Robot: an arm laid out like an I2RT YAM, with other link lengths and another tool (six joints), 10 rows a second.
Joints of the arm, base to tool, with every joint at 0 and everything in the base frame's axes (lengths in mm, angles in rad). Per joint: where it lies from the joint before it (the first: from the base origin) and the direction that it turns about. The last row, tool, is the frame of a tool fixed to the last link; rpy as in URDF.
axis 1: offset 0 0 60.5 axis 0 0 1
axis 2: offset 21.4 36.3 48.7 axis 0 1 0
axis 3: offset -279.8 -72.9 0 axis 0 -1 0
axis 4: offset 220.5 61.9 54 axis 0 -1 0
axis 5: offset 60.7 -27.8 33.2 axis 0 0 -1
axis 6: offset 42 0 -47.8 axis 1 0 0
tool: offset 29 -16 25 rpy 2.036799 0.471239 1.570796
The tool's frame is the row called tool.
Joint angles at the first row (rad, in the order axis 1, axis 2, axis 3, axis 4, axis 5, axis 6):
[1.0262 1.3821 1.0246 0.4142 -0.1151 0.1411]
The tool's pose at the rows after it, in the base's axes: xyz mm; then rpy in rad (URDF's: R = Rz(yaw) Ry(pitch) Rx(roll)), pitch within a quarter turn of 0, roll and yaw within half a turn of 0:
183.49, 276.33, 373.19, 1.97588, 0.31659, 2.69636
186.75, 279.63, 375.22, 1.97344, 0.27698, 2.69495
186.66, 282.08, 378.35, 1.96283, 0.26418, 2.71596
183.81, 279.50, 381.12, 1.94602, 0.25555, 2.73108
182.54, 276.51, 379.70, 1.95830, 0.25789, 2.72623
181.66, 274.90, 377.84, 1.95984, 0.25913, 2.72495
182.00, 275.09, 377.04, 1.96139, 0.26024, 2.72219
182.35, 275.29, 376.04, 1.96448, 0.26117, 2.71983
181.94, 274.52, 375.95, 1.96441, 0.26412, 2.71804
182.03, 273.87, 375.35, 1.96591, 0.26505, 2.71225
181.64, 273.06, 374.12, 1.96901, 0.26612, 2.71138
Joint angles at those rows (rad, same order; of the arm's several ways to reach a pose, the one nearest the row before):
[1.0262 1.3974 1.0385 0.4172 -0.1181 0.1610]
[1.0262 1.4128 1.0615 0.4127 -0.1151 0.2008]
[1.0262 1.4189 1.0753 0.4157 -0.1379 0.2163]
[1.0262 1.4052 1.0677 0.4264 -0.1565 0.2286]
[1.0262 1.3929 1.0585 0.4112 -0.1488 0.2240]
[1.0262 1.3867 1.0462 0.4157 -0.1473 0.2224]
[1.0262 1.3883 1.0447 0.4172 -0.1442 0.2209]
[1.0262 1.3898 1.0431 0.4173 -0.1412 0.2194]
[1.0262 1.3867 1.0400 0.4172 -0.1396 0.2163]
[1.0262 1.3852 1.0370 0.4172 -0.1335 0.2148]
[1.0262 1.3821 1.0309 0.4173 -0.1319 0.2132]

